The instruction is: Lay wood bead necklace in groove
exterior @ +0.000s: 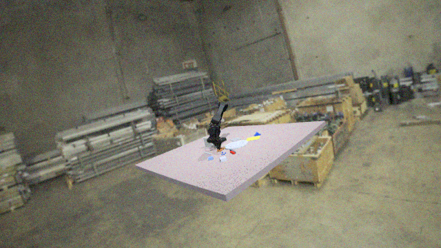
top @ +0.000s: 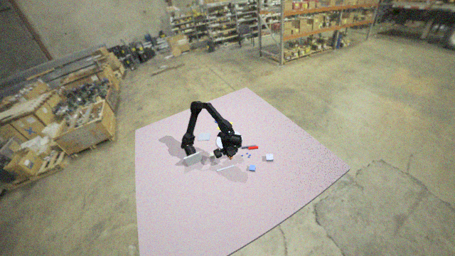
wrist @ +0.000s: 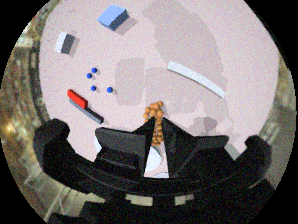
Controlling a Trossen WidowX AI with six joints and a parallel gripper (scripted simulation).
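Right now the white stick is 6 cm behind my gripper tip, 8 cm to the right of it and 1 cm below it. From my gripper tip the other things lie so: cream cube 11 cm behind, 5 cm to the left; then red-handled tool 17 cm ahead, 1 cm to the left, 1 cm below; then blue block 10 cm ahead, 16 cm to the right.
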